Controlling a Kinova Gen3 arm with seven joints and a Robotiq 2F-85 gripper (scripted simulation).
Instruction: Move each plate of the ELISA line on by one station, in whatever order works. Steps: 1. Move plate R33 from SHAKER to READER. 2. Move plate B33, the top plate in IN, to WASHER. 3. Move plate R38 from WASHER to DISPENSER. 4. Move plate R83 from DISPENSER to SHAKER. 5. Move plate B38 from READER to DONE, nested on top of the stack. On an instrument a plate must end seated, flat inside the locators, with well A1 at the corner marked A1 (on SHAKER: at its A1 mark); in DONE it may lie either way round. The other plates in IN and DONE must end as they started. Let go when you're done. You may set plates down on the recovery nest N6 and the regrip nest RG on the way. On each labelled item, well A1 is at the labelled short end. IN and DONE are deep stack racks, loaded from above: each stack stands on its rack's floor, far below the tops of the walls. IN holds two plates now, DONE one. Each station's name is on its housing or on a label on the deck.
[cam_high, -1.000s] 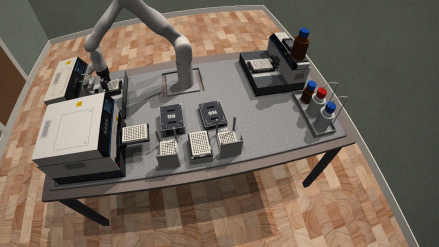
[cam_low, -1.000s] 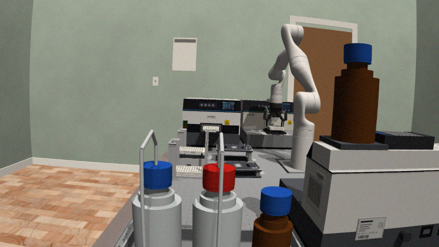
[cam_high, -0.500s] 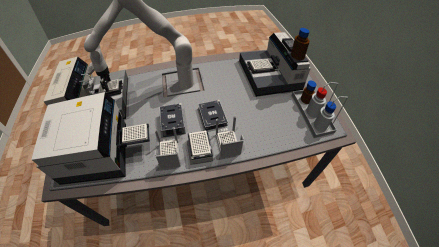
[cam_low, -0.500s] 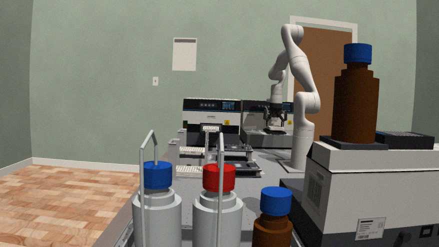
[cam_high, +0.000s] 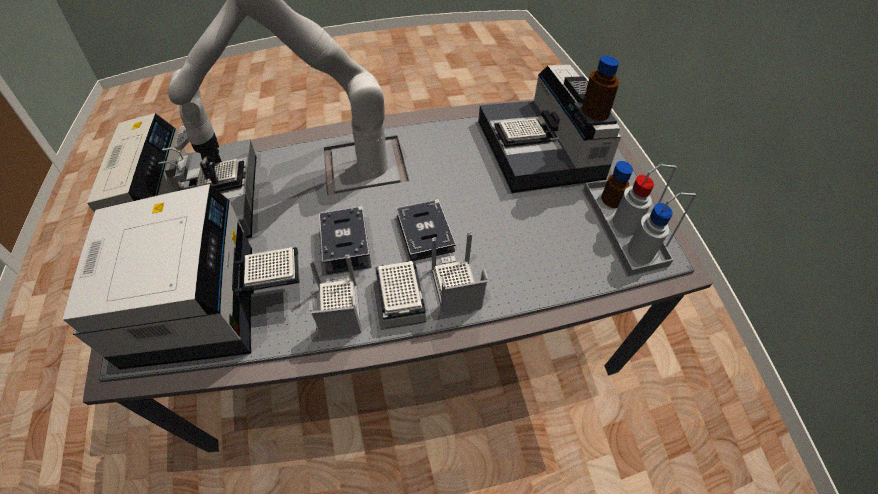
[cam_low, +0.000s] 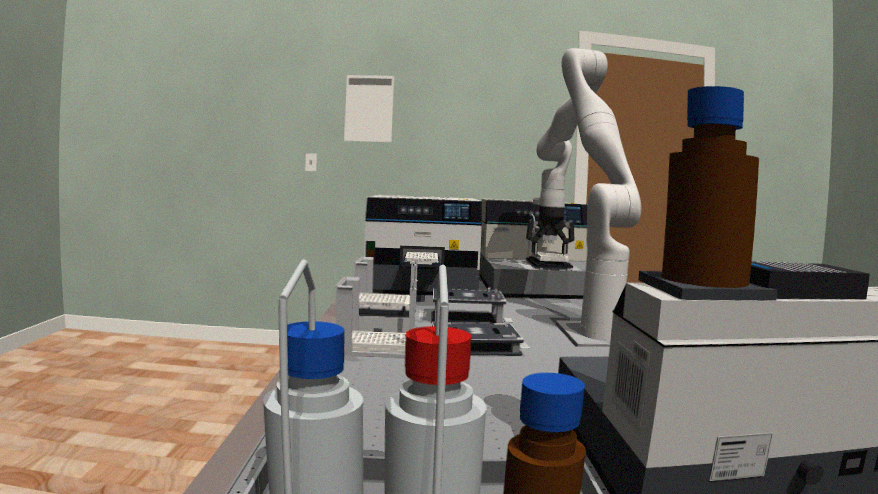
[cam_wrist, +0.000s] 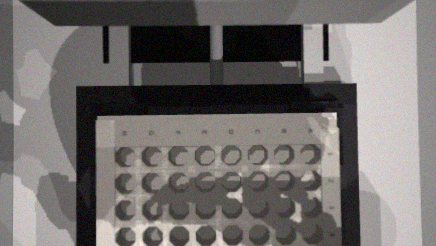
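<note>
The washer nest lies 30 mm below my hand. Also, from my hand: washer head 100 mm to the right, 40 mm above, 10 mm ahead; dark reader tray 370 mm ahead, 200 mm to the left, 10 mm below; reader housing 390 mm ahead, 120 mm above, 90 mm to the right.
</note>
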